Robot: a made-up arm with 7 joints. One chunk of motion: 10 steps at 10 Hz.
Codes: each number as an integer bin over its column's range. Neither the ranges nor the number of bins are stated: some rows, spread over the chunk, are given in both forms.
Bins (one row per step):
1: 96 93 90 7 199 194
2: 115 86 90 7 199 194
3: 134 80 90 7 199 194
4: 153 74 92 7 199 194
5: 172 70 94 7 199 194
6: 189 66 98 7 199 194
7: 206 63 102 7 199 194
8: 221 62 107 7 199 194
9: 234 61 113 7 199 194
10: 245 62 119 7 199 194
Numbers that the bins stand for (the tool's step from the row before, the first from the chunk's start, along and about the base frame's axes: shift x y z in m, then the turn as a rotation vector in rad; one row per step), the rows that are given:
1: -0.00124 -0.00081 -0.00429 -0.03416 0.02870 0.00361
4: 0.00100 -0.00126 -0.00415 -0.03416 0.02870 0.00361
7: 0.00308 -0.00152 -0.00340 -0.03416 0.02870 0.00361
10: 0.00461 -0.00154 -0.00213 -0.03416 0.02870 0.00361
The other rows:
2: -0.00049 -0.00098 -0.00429 -0.03416 0.02870 0.00361
3: 0.00025 -0.00112 -0.00429 -0.03416 0.02870 0.00361
5: 0.00175 -0.00135 -0.00400 -0.03416 0.02870 0.00361
6: 0.00241 -0.00145 -0.00370 -0.03416 0.02870 0.00361
8: 0.00367 -0.00154 -0.00303 -0.03416 0.02870 0.00361
9: 0.00418 -0.00156 -0.00258 -0.03416 0.02870 0.00361

